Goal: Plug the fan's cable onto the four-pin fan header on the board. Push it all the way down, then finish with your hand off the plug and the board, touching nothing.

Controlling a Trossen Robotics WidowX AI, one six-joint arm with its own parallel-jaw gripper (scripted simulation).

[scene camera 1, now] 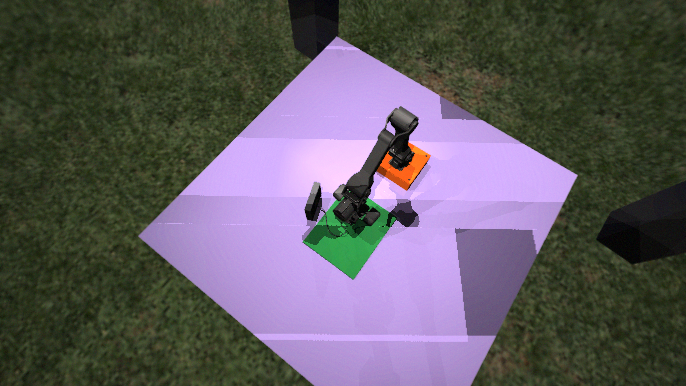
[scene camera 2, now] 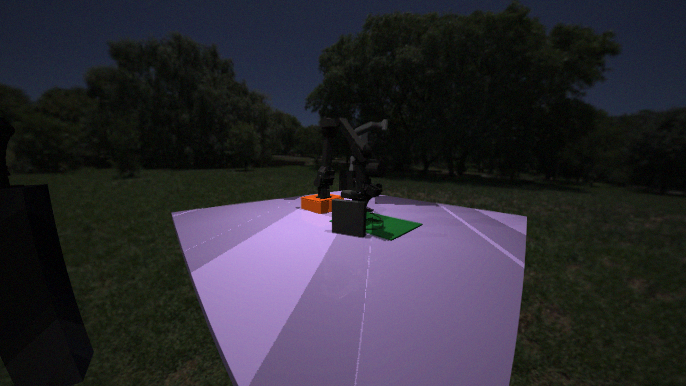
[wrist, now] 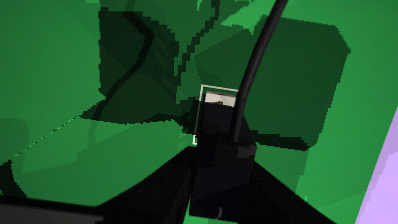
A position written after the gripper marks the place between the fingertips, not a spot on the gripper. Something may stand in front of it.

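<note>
Black plug [wrist: 222, 170], visible. Green board [wrist: 101, 101], visible. Gripper [wrist: 215, 159], likewise.
</note>
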